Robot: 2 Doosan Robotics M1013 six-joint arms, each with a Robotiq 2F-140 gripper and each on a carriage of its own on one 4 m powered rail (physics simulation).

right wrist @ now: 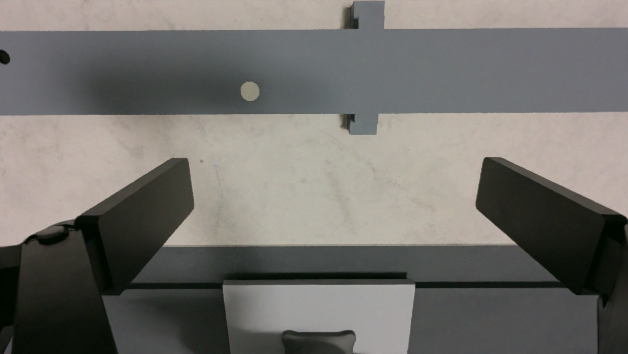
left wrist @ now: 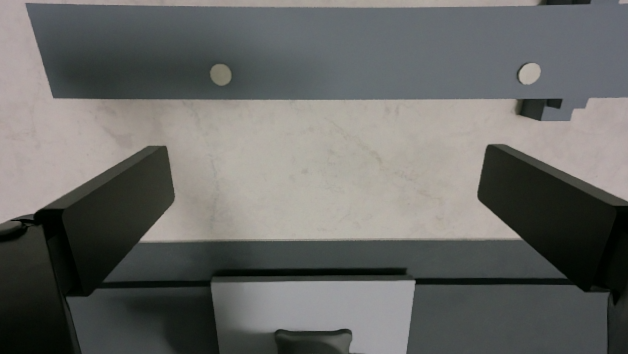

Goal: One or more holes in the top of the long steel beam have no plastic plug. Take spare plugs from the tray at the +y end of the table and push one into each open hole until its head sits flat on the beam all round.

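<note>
The long steel beam (left wrist: 370,50) (right wrist: 480,70) runs across the upper part of both views. In the left wrist view, one pale round plug head (left wrist: 220,74) is near the beam's left end and another plug head (left wrist: 529,73) is at the right. In the right wrist view, a pale plug head (right wrist: 250,91) is left of centre, and a dark open hole (right wrist: 4,57) shows at the far left edge. My left gripper (left wrist: 327,171) and my right gripper (right wrist: 335,182) are both open and empty, short of the beam in their views. The spare-plug tray does not show.
Grey support blocks (left wrist: 556,111) (right wrist: 364,125) stick out from under the beam. The pale table top (left wrist: 300,200) (right wrist: 300,215) ends at a dark grey edge and rail. A light grey carriage plate (left wrist: 315,305) (right wrist: 320,305) lies at the bottom of each view.
</note>
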